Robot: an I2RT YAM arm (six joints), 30 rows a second.
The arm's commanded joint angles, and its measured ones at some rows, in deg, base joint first. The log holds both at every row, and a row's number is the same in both.
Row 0, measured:
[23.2 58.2 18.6 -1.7 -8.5 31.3]
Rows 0 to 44, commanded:
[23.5 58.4 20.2 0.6 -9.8 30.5]
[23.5 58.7 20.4 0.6 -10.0 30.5]
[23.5 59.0 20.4 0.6 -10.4 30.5]
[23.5 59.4 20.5 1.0 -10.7 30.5]
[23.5 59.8 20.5 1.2 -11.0 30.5]
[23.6 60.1 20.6 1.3 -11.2 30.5]
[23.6 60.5 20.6 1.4 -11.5 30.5]
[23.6 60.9 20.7 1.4 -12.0 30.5]
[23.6 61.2 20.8 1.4 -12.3 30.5]
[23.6 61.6 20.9 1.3 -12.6 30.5]
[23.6 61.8 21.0 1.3 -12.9 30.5]
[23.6 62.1 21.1 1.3 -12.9 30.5]
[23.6 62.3 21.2 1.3 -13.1 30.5]
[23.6 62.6 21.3 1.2 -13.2 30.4]
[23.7 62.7 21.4 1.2 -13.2 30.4]
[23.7 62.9 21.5 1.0 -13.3 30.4]
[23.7 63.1 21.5 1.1 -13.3 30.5]
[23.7 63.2 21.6 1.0 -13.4 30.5]
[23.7 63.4 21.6 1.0 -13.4 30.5]
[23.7 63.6 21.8 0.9 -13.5 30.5]
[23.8 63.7 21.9 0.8 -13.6 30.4]
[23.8 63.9 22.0 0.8 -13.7 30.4]
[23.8 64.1 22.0 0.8 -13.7 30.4]
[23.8 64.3 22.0 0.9 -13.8 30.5]
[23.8 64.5 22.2 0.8 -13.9 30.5]
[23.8 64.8 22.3 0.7 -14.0 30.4]
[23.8 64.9 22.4 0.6 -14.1 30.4]
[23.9 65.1 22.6 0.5 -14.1 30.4]
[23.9 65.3 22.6 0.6 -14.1 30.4]
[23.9 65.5 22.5 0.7 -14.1 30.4]
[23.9 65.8 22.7 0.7 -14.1 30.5]
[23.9 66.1 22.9 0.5 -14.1 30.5]
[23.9 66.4 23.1 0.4 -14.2 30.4]
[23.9 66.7 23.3 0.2 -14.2 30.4]
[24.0 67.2 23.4 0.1 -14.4 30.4]
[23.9 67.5 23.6 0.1 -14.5 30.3]
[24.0 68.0 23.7 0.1 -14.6 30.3]
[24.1 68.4 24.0 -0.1 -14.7 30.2]
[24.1 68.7 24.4 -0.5 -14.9 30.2]
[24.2 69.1 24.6 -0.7 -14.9 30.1]
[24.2 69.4 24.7 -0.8 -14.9 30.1]
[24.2 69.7 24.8 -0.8 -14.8 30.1]
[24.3 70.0 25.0 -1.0 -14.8 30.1]
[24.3 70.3 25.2 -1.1 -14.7 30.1]
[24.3 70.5 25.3 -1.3 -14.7 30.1]
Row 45, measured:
[23.9 70.2 23.1 -0.6 -14.4 31.0]
